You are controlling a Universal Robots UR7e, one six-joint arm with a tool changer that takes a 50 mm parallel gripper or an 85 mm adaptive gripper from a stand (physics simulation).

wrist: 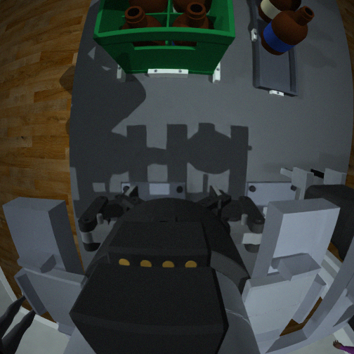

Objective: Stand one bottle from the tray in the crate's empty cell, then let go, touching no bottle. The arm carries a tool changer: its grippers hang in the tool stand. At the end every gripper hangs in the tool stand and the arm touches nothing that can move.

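Observation:
The green crate [175,59] stands at the top left, cut off by the view's edge. Brown bottles [136,19] [195,17] stand in its two near cells, and parts of others show behind. An empty cell does not show. The grey tray [276,75] at the top right holds a brown bottle with a blue band [282,36] and a cream-banded one [278,6] behind it. My gripper [172,194], the black adaptive one, is open with nothing between its fingers. It is between the light grey holders of the tool stand [42,235], well short of crate and tray.
Another black tool body [332,212] is at the right, by more light grey stand parts. Pale plates [272,191] lie on the grey table [200,97] near the stand. Shadows of the arm and stand fall across the table. Wooden floor [32,100] lies to the left.

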